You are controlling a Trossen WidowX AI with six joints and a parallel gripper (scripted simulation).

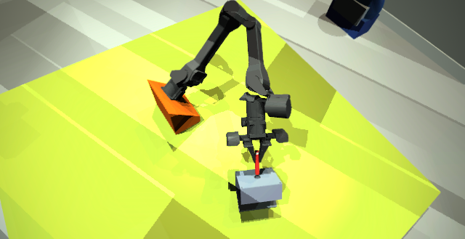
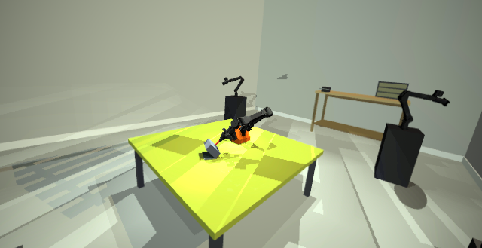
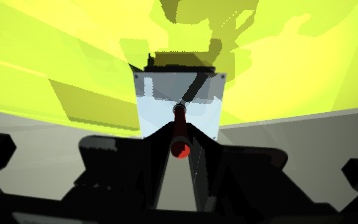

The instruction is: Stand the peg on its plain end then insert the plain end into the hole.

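Now: gripper tip 5 cm short of the grey sloped panel, 3 cm to the left of it and 5 cm above it. Also, from my gripper tip: red peg 1 cm behind, 1 cm to the left, 1 cm above.
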